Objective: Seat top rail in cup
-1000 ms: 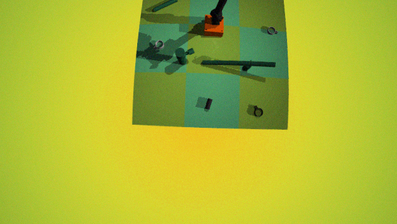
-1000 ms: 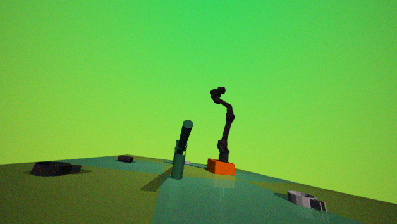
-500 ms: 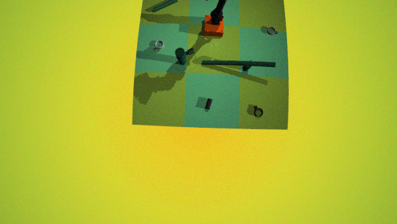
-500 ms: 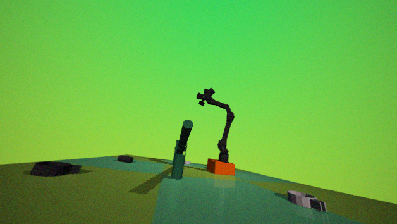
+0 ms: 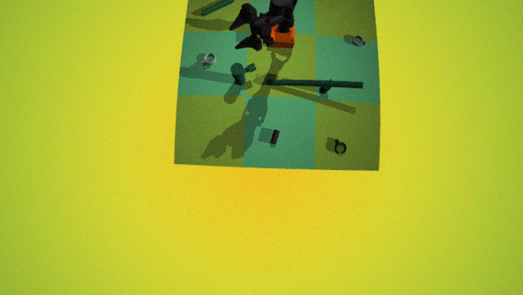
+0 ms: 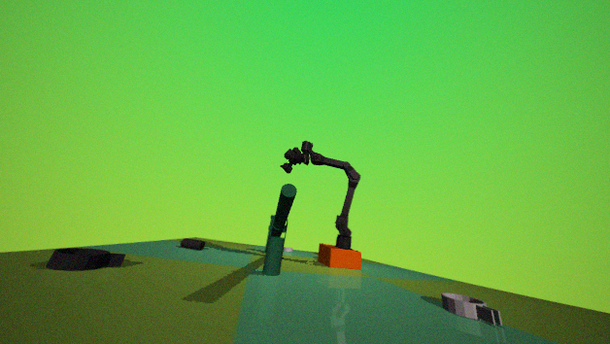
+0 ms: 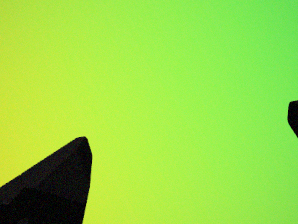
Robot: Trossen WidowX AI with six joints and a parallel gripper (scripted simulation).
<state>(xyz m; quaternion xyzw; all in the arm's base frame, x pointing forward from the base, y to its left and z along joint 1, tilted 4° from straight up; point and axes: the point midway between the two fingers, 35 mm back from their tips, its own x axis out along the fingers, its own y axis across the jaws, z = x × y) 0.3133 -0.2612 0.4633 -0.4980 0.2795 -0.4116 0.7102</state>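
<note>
My gripper tip is now 50 mm past the rail-end cup, 40 mm to the right of it and 430 mm above it. Also, from my gripper tip: loop cap 50 mm ahead, 480 mm to the left, 460 mm below; then dark part 330 mm ahead, 160 mm to the left, 550 mm below.
</note>
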